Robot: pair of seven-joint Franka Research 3 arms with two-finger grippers.
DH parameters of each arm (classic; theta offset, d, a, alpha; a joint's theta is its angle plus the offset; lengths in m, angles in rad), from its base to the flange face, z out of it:
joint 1: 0 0.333 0 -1.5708
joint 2: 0 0 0 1.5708
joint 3: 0 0.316 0.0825 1.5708
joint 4: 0 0 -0.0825 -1.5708
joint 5: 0 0.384 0 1.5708
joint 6: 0 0 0.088 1.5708
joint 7: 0 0.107 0 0
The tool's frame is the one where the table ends.
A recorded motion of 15 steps. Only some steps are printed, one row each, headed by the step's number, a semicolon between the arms.
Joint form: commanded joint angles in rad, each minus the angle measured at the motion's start. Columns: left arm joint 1, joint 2, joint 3, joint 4, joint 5, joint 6, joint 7; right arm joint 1, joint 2, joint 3, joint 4, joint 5, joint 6, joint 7.
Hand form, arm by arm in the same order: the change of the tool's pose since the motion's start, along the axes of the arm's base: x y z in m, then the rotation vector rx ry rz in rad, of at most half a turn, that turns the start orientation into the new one. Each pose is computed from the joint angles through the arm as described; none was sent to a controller.
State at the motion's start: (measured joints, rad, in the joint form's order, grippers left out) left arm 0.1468 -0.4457 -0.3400 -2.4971 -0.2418 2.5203 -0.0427; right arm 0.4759 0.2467 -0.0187 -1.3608 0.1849 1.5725 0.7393
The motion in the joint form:
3: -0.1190 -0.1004 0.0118 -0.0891 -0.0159 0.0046 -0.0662; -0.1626 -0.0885 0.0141 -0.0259 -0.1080 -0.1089 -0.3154
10: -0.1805 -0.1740 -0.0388 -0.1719 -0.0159 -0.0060 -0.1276; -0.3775 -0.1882 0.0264 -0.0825 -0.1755 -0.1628 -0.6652
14: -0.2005 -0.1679 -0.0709 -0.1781 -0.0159 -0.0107 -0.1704; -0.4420 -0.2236 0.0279 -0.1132 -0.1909 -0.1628 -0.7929
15: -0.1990 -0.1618 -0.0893 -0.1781 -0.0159 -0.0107 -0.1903; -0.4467 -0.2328 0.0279 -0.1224 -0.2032 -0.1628 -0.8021
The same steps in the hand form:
3: -0.0398 -0.0358 -0.0020 -0.0218 -0.0108 -0.0277; 0.0069 -0.1077 0.0316 -0.0802 -0.0271 0.1781
10: -0.0767 -0.0672 -0.0200 0.0051 0.0109 -0.0608; -0.0016 -0.2364 0.0584 -0.1129 -0.0413 0.3227
14: -0.0849 -0.0849 -0.0287 0.0092 0.0309 -0.0668; -0.0098 -0.2736 0.0639 -0.1163 -0.0496 0.3855
15: -0.0866 -0.0910 -0.0326 0.0119 0.0385 -0.0622; -0.0126 -0.2777 0.0647 -0.1277 -0.0479 0.3894

